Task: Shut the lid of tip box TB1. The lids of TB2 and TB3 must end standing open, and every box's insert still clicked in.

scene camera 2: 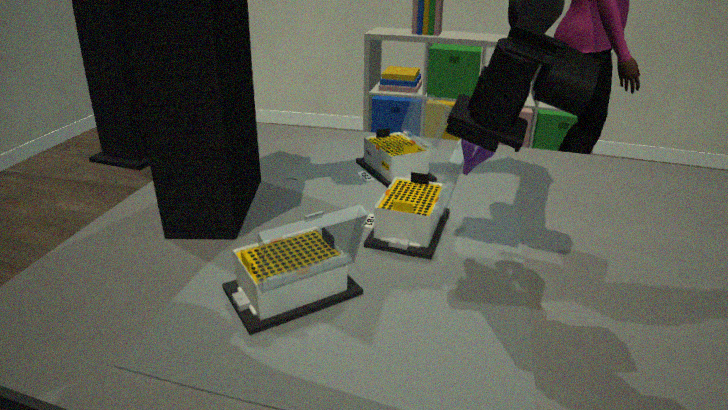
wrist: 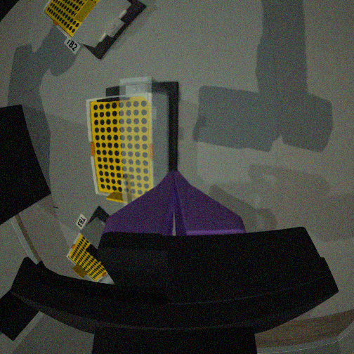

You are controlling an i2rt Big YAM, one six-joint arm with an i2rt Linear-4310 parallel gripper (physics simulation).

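Places are measured from the arm's base along level axes (x ahead, y left, z up), in millimetres.
Pixels of known places: gripper, fingertip midpoint: (scene camera 2: 465, 172).
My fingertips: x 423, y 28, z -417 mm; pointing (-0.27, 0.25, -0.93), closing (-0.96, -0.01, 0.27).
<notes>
Ahead of a thing's pixels: the offset from my fingertips to its top centre. "*": to the spot under its first point. Level surfaces: height alone.
Tip box TB1 @(dx -92, dy +4, dz -48 mm) (scene camera 2: 405, 229) (wrist: 107, 145) stands mid-table with its yellow insert level inside. Its clear lid @(* dx -16, dy -55, dz +15 mm) (scene camera 2: 449, 175) (wrist: 159, 125) is raised on the hinge side, roughly upright, and overlaps part of the insert in the wrist view. My gripper (scene camera 2: 466, 172) (wrist: 173, 178) is shut and empty, its purple tips at the lid's outer side; whether they touch it I cannot tell. TB2 @(dx -193, dy -204, dz -48 mm) (scene camera 2: 300, 295) (wrist: 65, 15) has its clear lid (scene camera 2: 351, 234) open and tilted. TB3 @(dx -175, dy +214, dz -48 mm) (scene camera 2: 382, 157) (wrist: 87, 257) stands behind, its faint clear lid @(* dx -147, dy +301, dz -23 mm) (scene camera 2: 415, 119) open. Both inserts look seated.
A large black column (scene camera 2: 203, 127) stands at the left. Each box sits on a dark base plate. A shelf unit (scene camera 2: 373, 61) with coloured bins and a person (scene camera 2: 593, 30) are behind the table @(dz -117 mm) (scene camera 2: 636, 213). My gripper body hides part of TB3 in the wrist view.
</notes>
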